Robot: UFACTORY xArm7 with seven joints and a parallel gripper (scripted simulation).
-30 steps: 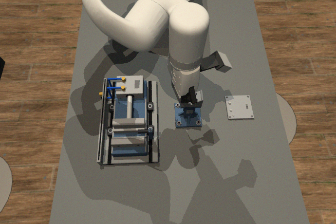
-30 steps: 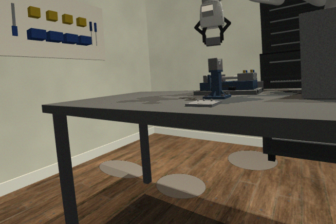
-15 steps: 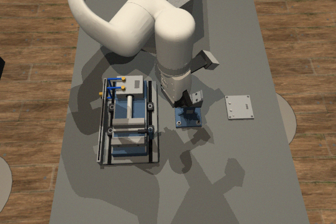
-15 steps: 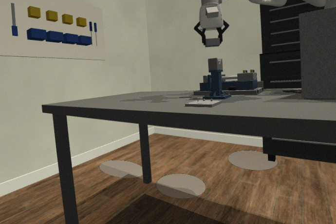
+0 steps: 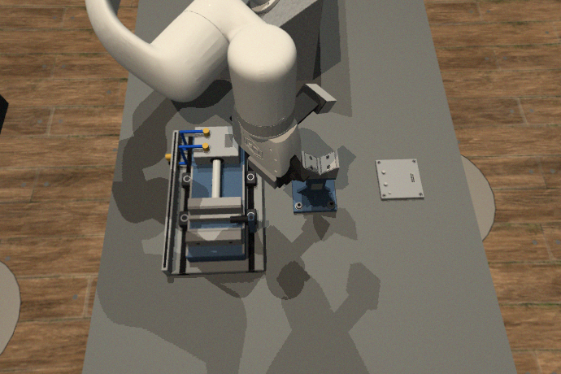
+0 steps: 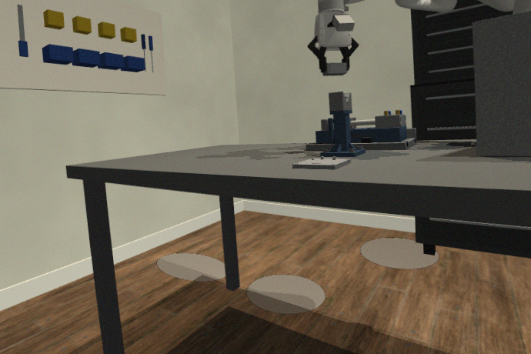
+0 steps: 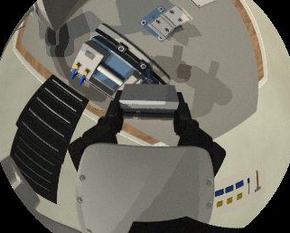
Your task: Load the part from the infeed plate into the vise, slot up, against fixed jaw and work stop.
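Now: hand 10 mm short of the moving jaw, 100 mm to the left of it and 170 mm above it. Also, from my hand: part: right at my hand; then cylinder rod: 40 mm behind, 110 mm to the right, 170 mm below; then work stop: 40 mm ahead, 60 mm to the right, 160 mm below.
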